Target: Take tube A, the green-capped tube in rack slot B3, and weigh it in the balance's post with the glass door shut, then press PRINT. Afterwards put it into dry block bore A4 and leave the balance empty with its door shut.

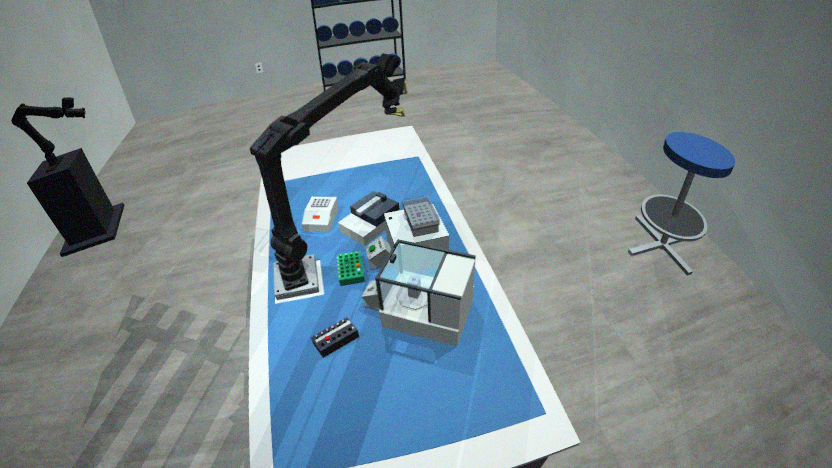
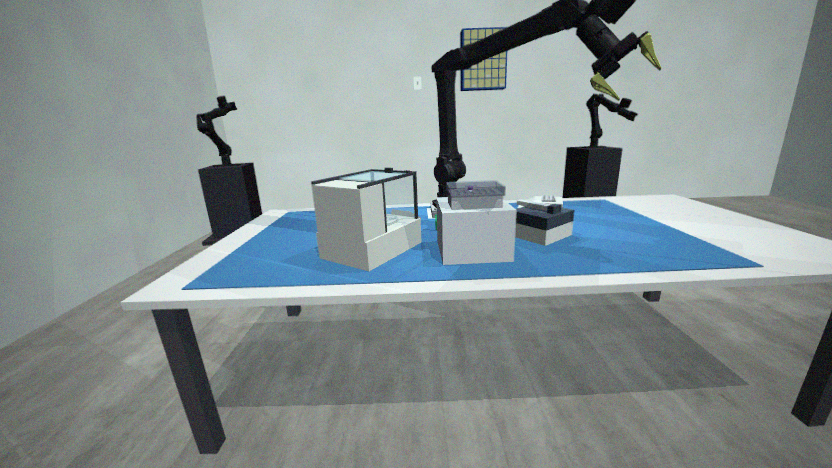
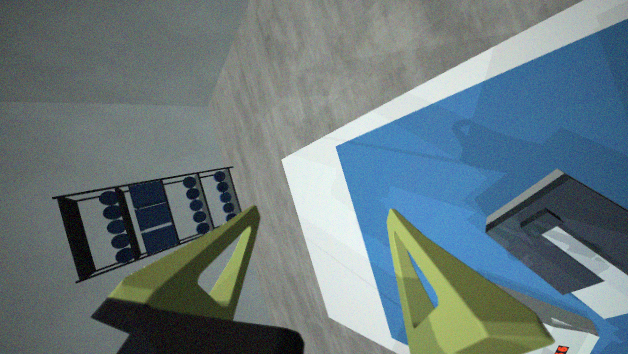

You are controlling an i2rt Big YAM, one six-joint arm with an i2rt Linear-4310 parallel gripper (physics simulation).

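Pixels of known places: gripper, between the fingertips: (image 1: pixel 404 104) (image 2: pixel 639 84) (image 3: pixel 320 213); arm's base, origin of its link: (image 1: pixel 293 274).
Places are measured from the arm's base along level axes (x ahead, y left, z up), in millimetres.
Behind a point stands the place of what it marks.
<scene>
My gripper (image 1: pixel 402 100) {x 564, y 301, z 380 mm} (image 2: pixel 638 83) {x 564, y 301, z 380 mm} (image 3: pixel 320 213) {x 564, y 301, z 380 mm} is open and empty, high above the table's far end, away from rack and balance. The green rack (image 1: pixel 350 276) {x 183, y -89, z -1 mm} sits in front of the arm's base; small caps stand in it, one orange. Tube A's green cap blends with the rack, and slot labels are too small to read. The balance (image 1: pixel 455 274) {x 422, y -377, z 172 mm} (image 2: pixel 340 218) {x 455, y -398, z 94 mm} stands right of the rack, its post (image 1: pixel 413 285) {x 300, y -373, z 182 mm} visible through glass and apparently bare. I cannot tell whether its door is shut. A white device (image 1: pixel 311 223) {x 121, y 245, z 6 mm} with a dark grid and red display, possibly the dry block, lies beyond the rack.
A dark-topped device (image 1: pixel 384 210) {x 393, y 136, z 48 mm} (image 2: pixel 545 218) {x 454, y 156, z 47 mm} (image 3: pixel 530 250) {x 358, y 235, z 48 mm} and a grey gridded block (image 1: pixel 420 215) (image 2: pixel 475 200) {x 503, y -66, z 125 mm} on a white box (image 2: pixel 477 238) {x 530, y -69, z 35 mm} stand beyond the balance. A green-button box (image 1: pixel 379 256) {x 298, y -65, z 23 mm}, a grey wedge (image 1: pixel 370 295) {x 211, y -229, z 35 mm} and a black rack (image 1: pixel 335 343) {x 59, y -334, z 1 mm} are nearby.
</scene>
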